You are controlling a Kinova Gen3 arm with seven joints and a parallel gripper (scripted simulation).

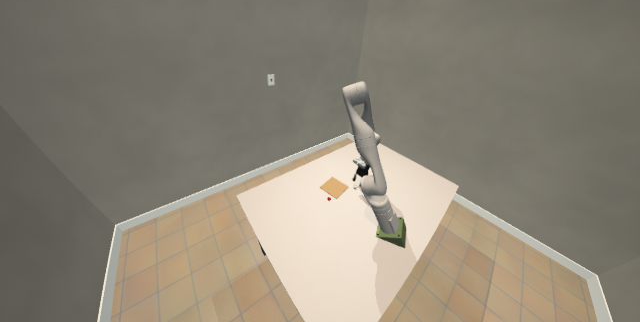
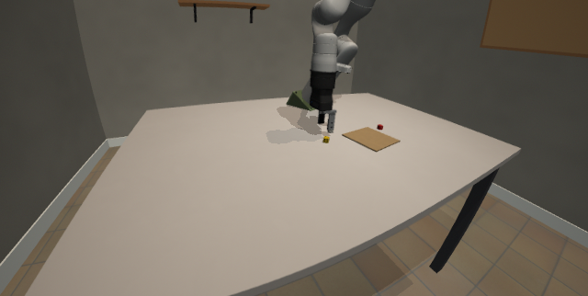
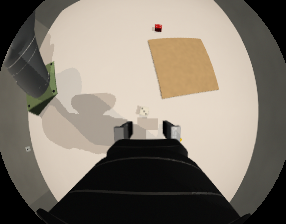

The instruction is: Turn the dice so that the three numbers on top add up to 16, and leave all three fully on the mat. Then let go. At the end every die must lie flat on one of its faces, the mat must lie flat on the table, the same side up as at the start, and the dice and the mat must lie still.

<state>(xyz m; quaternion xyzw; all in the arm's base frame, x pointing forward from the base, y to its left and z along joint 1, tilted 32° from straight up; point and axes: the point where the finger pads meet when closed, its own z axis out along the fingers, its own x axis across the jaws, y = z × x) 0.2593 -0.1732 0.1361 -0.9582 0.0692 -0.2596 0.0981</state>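
Right now my hand is 40 mm above the white die and 30 mm to the right of it. Round my hand: tan mat 120 mm to the left, 100 mm ahead, 40 mm below; then red die 220 mm to the left, 50 mm ahead, 40 mm below; then yellow die 50 mm ahead, 40 mm below, 30 mm to the right.
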